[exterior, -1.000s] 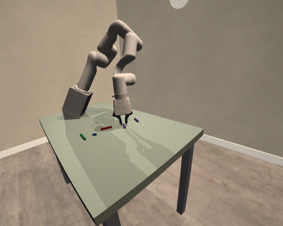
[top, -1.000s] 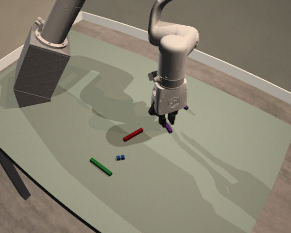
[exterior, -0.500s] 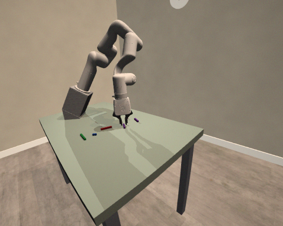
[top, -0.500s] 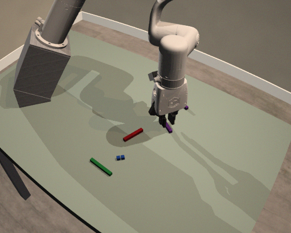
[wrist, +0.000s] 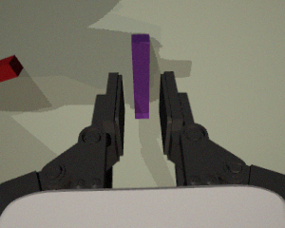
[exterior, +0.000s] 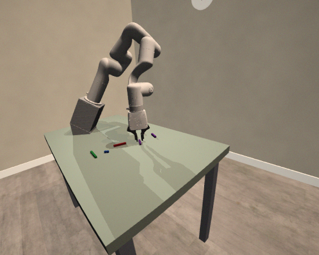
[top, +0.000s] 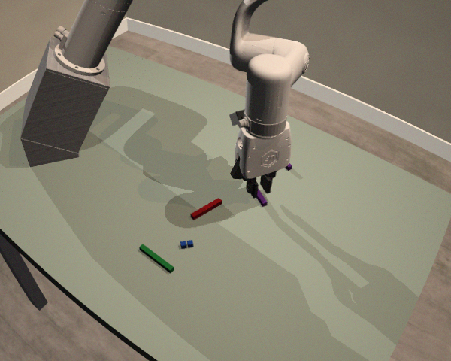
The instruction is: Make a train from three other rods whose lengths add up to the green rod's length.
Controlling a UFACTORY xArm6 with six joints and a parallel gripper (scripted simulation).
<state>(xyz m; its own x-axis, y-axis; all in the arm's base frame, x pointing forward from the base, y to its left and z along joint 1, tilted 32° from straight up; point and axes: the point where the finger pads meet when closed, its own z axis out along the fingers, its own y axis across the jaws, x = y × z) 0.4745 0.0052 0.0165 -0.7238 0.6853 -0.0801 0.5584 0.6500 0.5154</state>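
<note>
Now: hand 30 mm above the purple rod. Round my hand: red rod 80 mm to the right, 70 mm behind, 30 mm below; green rod 240 mm to the right, 90 mm behind, 30 mm below; magenta rod 120 mm to the left, 80 mm behind, 30 mm below.
</note>
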